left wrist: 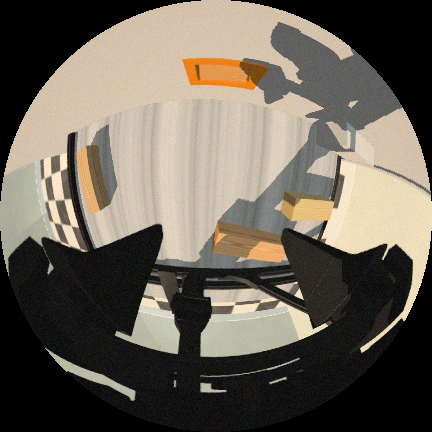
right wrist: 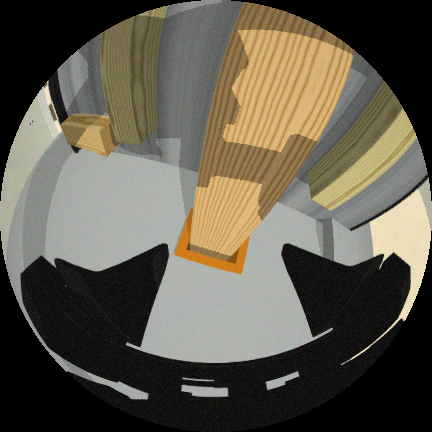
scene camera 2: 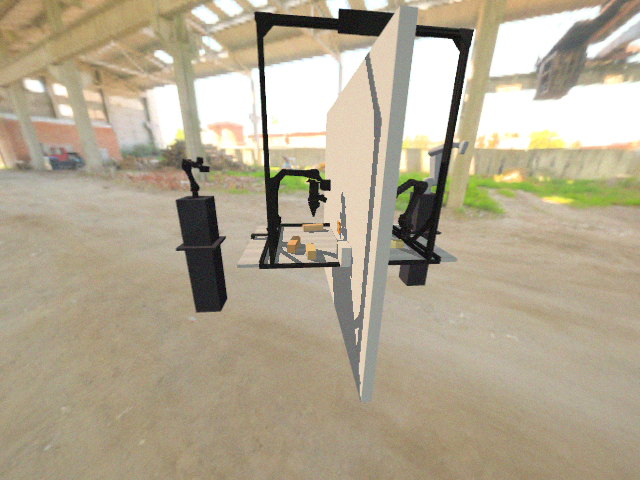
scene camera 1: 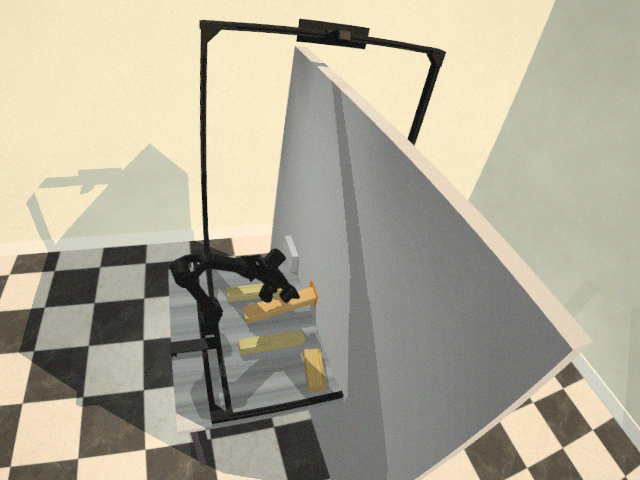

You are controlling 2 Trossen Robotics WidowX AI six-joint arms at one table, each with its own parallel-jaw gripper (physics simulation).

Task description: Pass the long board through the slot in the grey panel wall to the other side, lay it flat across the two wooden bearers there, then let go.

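Places are measured from the left arm's base along level axes (x left, y ahead, z down), in metres.
Pixels of known places: left gripper, fingertip midpoint: (left wrist: 224,232) (scene camera 2: 312,215); right gripper, fingertip midpoint: (right wrist: 227,250); left arm's base, origin of the base link: (left wrist: 193,280); right arm's base, origin of the base link: (scene camera 2: 404,236) (scene camera 1: 208,328).
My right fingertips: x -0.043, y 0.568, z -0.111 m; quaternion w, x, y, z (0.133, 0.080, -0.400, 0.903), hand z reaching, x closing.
For each thing: its middle in the pictures, then the offset to it from my right fingertips. "spot": a spot on its surface instead.
- long board, body centre: (right wrist: 245,162) (scene camera 1: 285,303) dx +0.008, dy +0.031, dz +0.057 m
- orange-framed slot, surface spot: (right wrist: 210,259) (scene camera 1: 313,289) spot: dx -0.001, dy -0.083, dz +0.001 m
- short block, body centre: (right wrist: 85,131) (scene camera 1: 314,369) dx +0.297, dy -0.012, dz +0.111 m
The long board (scene camera 1: 258,310) (right wrist: 285,85) slants down from the orange-framed slot (scene camera 1: 312,285) (left wrist: 192,72) (right wrist: 210,259) in the panel wall (scene camera 1: 320,180) (scene camera 2: 351,155) on the right arm's side. Its far end is in the slot, where wood shows in the left wrist view. It lies between two pale wooden bearers, one (scene camera 1: 237,294) (right wrist: 132,75) and another (scene camera 1: 271,342) (right wrist: 370,155); contact is unclear. My right gripper (scene camera 1: 278,297) (right wrist: 227,250) is open over the board near the wall. My left gripper (scene camera 2: 313,214) (left wrist: 224,232) is open and empty, high above the table across the wall.
A short block (scene camera 1: 314,369) (right wrist: 87,132) lies by the wall on the right arm's side. Across the wall lie three blocks, one (scene camera 2: 312,227) (left wrist: 92,177), a second (scene camera 2: 293,244) (left wrist: 250,242) and a third (scene camera 2: 310,251) (left wrist: 307,207). A black frame (scene camera 1: 204,129) (scene camera 2: 264,103) surrounds the table.
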